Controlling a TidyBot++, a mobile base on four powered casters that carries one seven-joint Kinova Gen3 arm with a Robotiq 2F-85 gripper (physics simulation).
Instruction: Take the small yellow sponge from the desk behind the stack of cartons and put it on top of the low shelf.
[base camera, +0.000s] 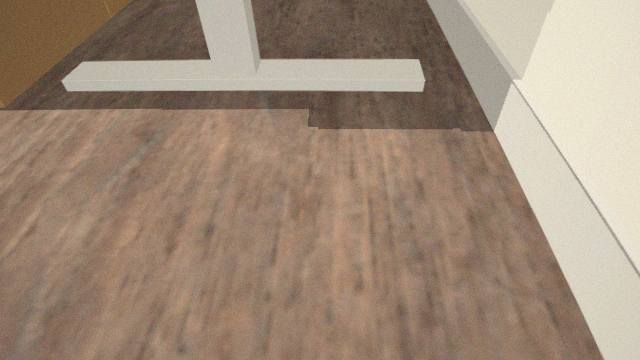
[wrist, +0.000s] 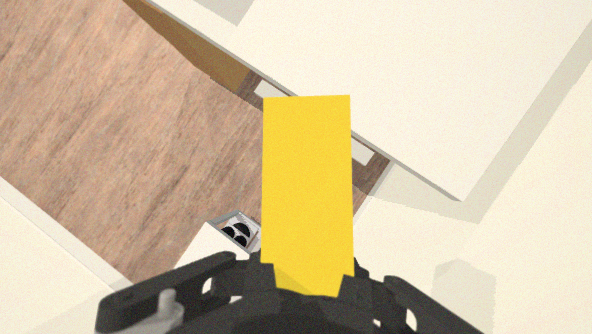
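Places are measured from the arm's base along level axes (x right, y back, z down), in centimetres.
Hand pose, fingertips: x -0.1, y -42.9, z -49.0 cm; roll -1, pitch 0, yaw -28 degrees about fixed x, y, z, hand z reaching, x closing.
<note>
After its pixels a point has its place.
The yellow sponge (wrist: 307, 180) @(x -3.2, y -47.8, z -55.0 cm) is held between the fingertips in the wrist view, reaching forward from them. My gripper (wrist: 307, 254) @(x -0.1, y -42.9, z -49.0 cm) is shut on it. The white desk top (wrist: 400, 75) @(x -0.9, y -69.7, z -32.3 cm) lies beyond the sponge at the upper right. In the base view the desk's white leg and foot (base camera: 150, 76) stand on the floor ahead. Part of a brown carton (base camera: 40, 45) @(x -65.4, y -79.0, z 34.6 cm) (wrist: 217, 62) @(x -65.1, y -66.0, z 15.4 cm) shows at the upper left in the base view and beside the desk in the wrist view. The low shelf cannot be made out in either view.
A white wall (base camera: 595, 100) @(x 25.6, y -42.4, z 24.9 cm) with a baseboard (base camera: 540, 200) @(x 24.4, y -40.0, z 37.6 cm) runs along the right in the base view. Wooden floor (base camera: 300, 225) @(x -5.0, y -36.9, z 39.7 cm) (wrist: 115, 110) @(x -119.3, y -15.9, z 39.7 cm) lies before the desk. Part of the robot's white base (wrist: 200, 250) @(x -20.8, y -6.3, z 1.4 cm) shows at the lower left of the sponge.
</note>
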